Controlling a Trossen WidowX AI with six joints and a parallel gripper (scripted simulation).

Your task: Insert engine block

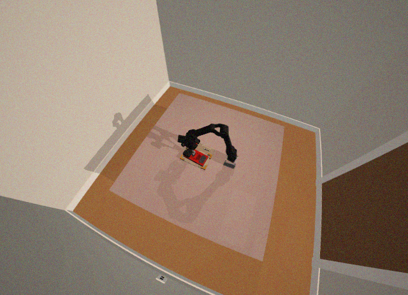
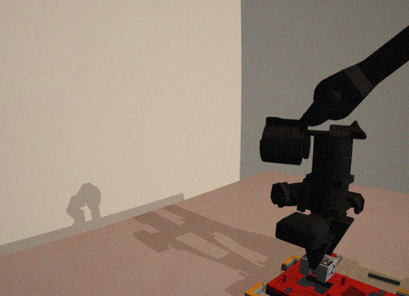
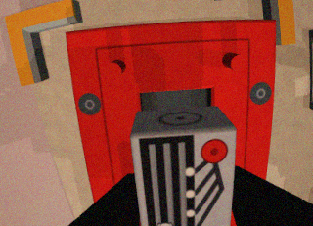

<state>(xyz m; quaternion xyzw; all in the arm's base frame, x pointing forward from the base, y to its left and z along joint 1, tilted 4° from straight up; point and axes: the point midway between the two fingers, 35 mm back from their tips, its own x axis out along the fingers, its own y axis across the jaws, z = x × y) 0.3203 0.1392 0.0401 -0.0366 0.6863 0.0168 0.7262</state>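
The black upright peg lies 110 mm to the right of my gripper tip, 40 mm ahead of it and 30 mm below it. Round my gripper tip: grey engine block (10 mm below).
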